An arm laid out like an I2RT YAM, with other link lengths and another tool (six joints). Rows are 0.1 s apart.
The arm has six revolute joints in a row. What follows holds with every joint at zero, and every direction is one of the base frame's. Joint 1 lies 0.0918 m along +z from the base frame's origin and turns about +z. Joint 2 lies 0.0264 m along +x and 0.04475 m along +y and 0.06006 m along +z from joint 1 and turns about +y. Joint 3 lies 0.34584 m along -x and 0.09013 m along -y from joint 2 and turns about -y. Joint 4 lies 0.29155 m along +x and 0.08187 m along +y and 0.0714 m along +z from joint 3 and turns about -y. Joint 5 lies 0.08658 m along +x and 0.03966 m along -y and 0.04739 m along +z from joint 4 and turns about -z. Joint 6 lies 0.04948 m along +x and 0.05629 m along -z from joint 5 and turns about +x. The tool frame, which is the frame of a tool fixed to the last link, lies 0.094 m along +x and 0.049 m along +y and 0.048 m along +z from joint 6; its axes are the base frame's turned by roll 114.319, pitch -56.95 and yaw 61.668 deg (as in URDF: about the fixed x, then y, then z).
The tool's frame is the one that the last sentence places.
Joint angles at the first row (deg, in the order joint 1, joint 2, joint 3, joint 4, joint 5, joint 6):
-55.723 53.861 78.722 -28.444 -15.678 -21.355
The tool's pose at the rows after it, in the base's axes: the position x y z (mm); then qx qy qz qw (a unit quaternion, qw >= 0):
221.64 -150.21 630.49 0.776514 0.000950 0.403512 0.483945
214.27 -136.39 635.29 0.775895 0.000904 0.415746 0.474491
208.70 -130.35 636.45 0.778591 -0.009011 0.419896 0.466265
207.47 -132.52 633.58 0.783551 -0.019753 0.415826 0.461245
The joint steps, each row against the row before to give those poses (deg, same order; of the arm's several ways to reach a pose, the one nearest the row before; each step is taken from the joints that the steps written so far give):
0.000 -1.781 -0.142 -0.273 -1.410 1.665
-0.002 -1.507 0.399 -1.518 -1.162 1.407
0.004 -1.041 0.101 -1.357 0.220 1.486
0.013 -0.181 -0.177 -0.811 0.913 0.751

